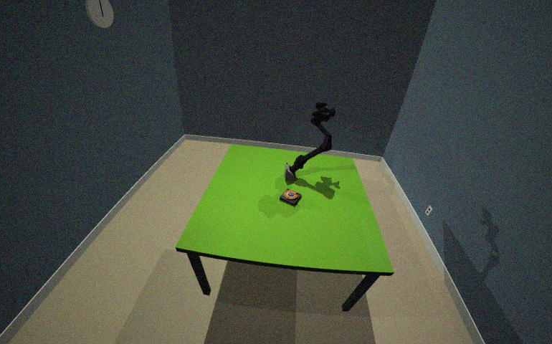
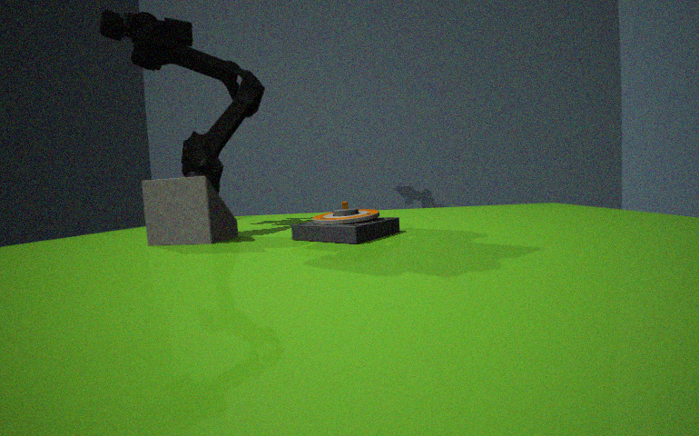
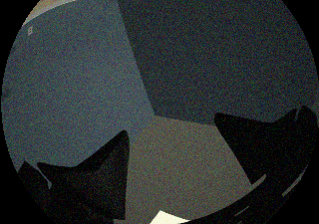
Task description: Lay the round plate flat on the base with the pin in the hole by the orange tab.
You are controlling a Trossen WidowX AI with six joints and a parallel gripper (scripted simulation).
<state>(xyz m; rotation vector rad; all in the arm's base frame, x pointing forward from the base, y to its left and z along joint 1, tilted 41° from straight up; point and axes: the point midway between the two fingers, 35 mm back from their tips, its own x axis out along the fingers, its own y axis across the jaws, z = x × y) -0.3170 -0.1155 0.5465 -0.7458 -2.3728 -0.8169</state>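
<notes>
Now: the round plate 63 cm ahead of my gripper tip, 28 cm to the right of it and 51 cm below it. Also, from my gripper tip: dark grey square base: 64 cm ahead, 31 cm to the right, 52 cm below.
</notes>
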